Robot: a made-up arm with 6 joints. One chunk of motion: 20 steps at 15 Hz.
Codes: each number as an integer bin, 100 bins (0 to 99) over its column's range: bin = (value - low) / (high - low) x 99, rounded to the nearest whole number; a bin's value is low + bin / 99 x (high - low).
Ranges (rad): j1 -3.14..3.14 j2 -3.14..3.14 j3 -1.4..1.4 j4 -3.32..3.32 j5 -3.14..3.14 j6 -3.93..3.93
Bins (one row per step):
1: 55 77 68 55 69 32
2: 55 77 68 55 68 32
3: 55 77 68 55 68 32
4: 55 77 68 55 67 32
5: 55 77 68 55 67 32
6: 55 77 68 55 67 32
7: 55 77 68 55 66 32
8: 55 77 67 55 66 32
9: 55 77 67 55 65 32
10: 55 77 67 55 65 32
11: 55 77 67 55 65 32
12: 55 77 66 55 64 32
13: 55 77 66 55 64 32
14: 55 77 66 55 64 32
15: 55 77 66 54 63 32
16: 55 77 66 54 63 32
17: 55 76 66 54 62 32
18: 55 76 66 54 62 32
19: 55 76 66 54 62 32
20: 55 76 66 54 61 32
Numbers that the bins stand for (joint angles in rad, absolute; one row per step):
1: 0.3489 1.7444 0.5232 0.3689 1.2370 -1.3894
2: 0.3489 1.7444 0.5232 0.3689 1.1735 -1.3894
3: 0.3489 1.7444 0.5232 0.3689 1.1735 -1.3894
4: 0.3489 1.7444 0.5232 0.3689 1.1101 -1.3894
5: 0.3489 1.7444 0.5232 0.3689 1.1101 -1.3894
6: 0.3489 1.7444 0.5232 0.3689 1.1101 -1.3894
7: 0.3489 1.7444 0.5232 0.3689 1.0467 -1.3894
8: 0.3489 1.7444 0.4949 0.3689 1.0467 -1.3894
9: 0.3489 1.7444 0.4949 0.3689 0.9832 -1.3894
10: 0.3489 1.7444 0.4949 0.3689 0.9832 -1.3894
11: 0.3489 1.7444 0.4949 0.3689 0.9832 -1.3894
12: 0.3489 1.7444 0.4667 0.3689 0.9198 -1.3894
13: 0.3489 1.7444 0.4667 0.3689 0.9198 -1.3894
14: 0.3489 1.7444 0.4667 0.3689 0.9198 -1.3894
15: 0.3489 1.7444 0.4667 0.3018 0.8564 -1.3894
16: 0.3489 1.7444 0.4667 0.3018 0.8564 -1.3894
17: 0.3489 1.6810 0.4667 0.3018 0.7929 -1.3894
18: 0.3489 1.6810 0.4667 0.3018 0.7929 -1.3894
19: 0.3489 1.6810 0.4667 0.3018 0.7929 -1.3894
20: 0.3489 1.6810 0.4667 0.3018 0.7295 -1.3894

